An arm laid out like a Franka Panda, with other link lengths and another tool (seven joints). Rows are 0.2 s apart.
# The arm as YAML. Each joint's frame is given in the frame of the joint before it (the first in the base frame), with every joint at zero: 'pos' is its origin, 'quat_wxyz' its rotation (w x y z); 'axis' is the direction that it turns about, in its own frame. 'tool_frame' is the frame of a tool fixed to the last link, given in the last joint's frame.
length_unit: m
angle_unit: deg
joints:
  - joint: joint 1
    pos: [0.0, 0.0, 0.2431]
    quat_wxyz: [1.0, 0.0, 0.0, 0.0]
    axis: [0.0, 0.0, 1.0]
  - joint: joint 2
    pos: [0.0, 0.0, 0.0]
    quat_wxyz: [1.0, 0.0, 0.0, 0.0]
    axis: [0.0, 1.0, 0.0]
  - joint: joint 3
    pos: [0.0, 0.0, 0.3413]
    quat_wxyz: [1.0, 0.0, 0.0, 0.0]
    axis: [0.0, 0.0, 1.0]
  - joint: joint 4
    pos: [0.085, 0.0, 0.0]
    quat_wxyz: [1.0, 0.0, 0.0, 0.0]
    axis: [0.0, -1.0, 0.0]
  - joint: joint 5
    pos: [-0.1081, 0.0, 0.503]
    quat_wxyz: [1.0, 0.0, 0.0, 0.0]
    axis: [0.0, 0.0, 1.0]
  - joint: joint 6
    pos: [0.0, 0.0, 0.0]
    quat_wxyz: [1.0, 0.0, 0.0, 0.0]
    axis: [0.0, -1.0, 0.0]
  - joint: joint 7
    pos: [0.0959, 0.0, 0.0]
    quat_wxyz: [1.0, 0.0, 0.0, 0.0]
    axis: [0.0, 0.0, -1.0]
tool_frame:
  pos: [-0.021, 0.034, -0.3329]
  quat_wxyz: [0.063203, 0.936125, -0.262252, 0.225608]
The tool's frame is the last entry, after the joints.
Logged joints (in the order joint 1, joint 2, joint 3, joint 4, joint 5, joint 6, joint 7), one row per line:
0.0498, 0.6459, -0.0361, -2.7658, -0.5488, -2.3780, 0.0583
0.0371, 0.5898, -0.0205, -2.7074, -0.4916, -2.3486, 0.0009
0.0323, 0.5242, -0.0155, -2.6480, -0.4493, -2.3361, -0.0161
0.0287, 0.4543, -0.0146, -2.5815, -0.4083, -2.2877, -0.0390
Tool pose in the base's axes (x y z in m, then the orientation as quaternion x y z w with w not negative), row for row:
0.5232, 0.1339, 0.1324, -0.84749, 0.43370, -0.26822, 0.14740
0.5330, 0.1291, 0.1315, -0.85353, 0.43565, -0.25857, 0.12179
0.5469, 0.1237, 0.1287, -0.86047, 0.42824, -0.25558, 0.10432
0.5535, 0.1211, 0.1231, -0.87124, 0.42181, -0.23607, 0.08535
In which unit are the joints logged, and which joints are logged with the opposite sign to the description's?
The joints are logged in radians. Opposite sign: joint 2, joint 5, joint 6, joint 7.
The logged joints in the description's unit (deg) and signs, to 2 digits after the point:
2.85, -37.01, -2.07, -158.47, 31.44, 136.25, -3.34
2.13, -33.79, -1.17, -155.12, 28.17, 134.56, -0.05
1.85, -30.03, -0.89, -151.72, 25.74, 133.85, 0.92
1.64, -26.03, -0.84, -147.91, 23.39, 131.08, 2.23

